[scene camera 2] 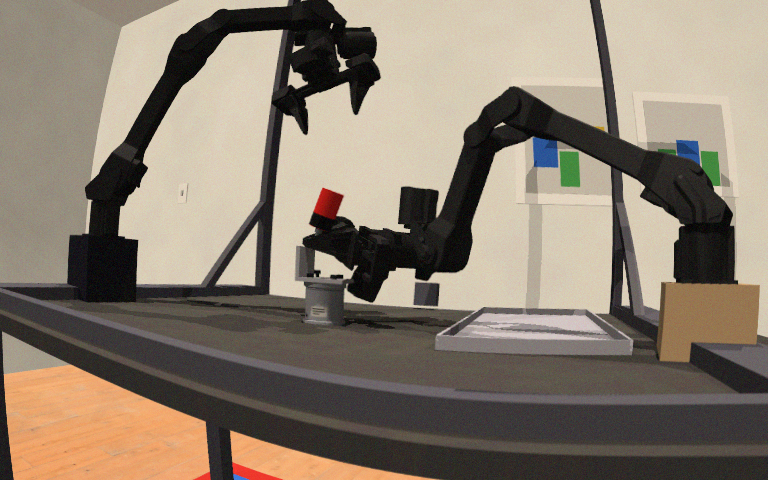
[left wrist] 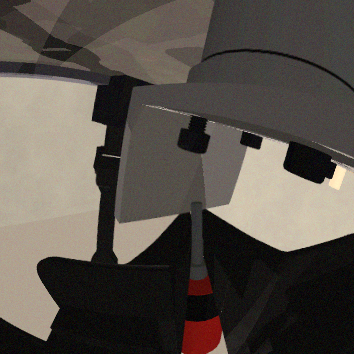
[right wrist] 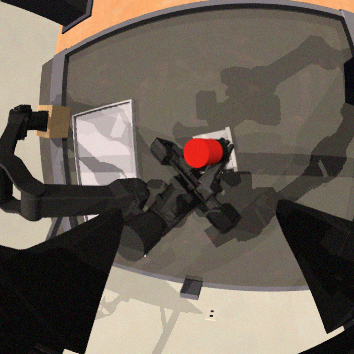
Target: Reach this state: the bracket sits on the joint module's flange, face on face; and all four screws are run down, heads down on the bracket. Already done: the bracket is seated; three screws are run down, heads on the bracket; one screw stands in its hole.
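Frame: origin at the left arm's base, x ahead, y left, z up, level; millimetres.
Seen in the pictures: left gripper, between the fingertips: (scene camera 2: 303,241) (left wrist: 193,216) (right wrist: 230,141); right gripper, between the fingertips: (scene camera 2: 329,123) (right wrist: 202,212); left arm's base, origin of its link: (scene camera 2: 705,283) (right wrist: 42,120).
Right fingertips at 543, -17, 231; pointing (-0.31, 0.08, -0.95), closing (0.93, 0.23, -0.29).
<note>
Offsets run from my right fingertips to a thing's middle, as dx, dy, dz.
The grey joint module @[-25, +15, -277] (scene camera 2: 324,302) (left wrist: 280,30) stands upright on the table, with the bracket @[-25, +15, -227] (scene camera 2: 305,261) (left wrist: 160,175) (right wrist: 231,161) on top, its one plate upright. A black screw @[-1, +6, -241] (left wrist: 194,141) stands proud of the bracket, thread showing. Two other screw heads @[-16, +38, -246] (left wrist: 251,140) @[-34, -9, -246] (left wrist: 306,162) sit closer to the plate; the fourth cannot be made out. My left gripper (scene camera 2: 310,241) (left wrist: 193,216) is shut on a red-handled screwdriver @[-18, +21, -161] (scene camera 2: 327,204) (left wrist: 202,335) (right wrist: 202,153). Its tip is apart from the standing screw's head, roughly in line in the left wrist view. My right gripper (scene camera 2: 330,123) is open and empty, high above.
A shallow light tray @[-303, -135, -301] (scene camera 2: 532,345) (right wrist: 134,135) lies on the table, to the right of the module in the scene view. A tan block @[-543, +17, -270] (scene camera 2: 707,319) (right wrist: 56,121) stands under the left arm's base. Dark frame posts (scene camera 2: 606,84) rise behind the table.
</note>
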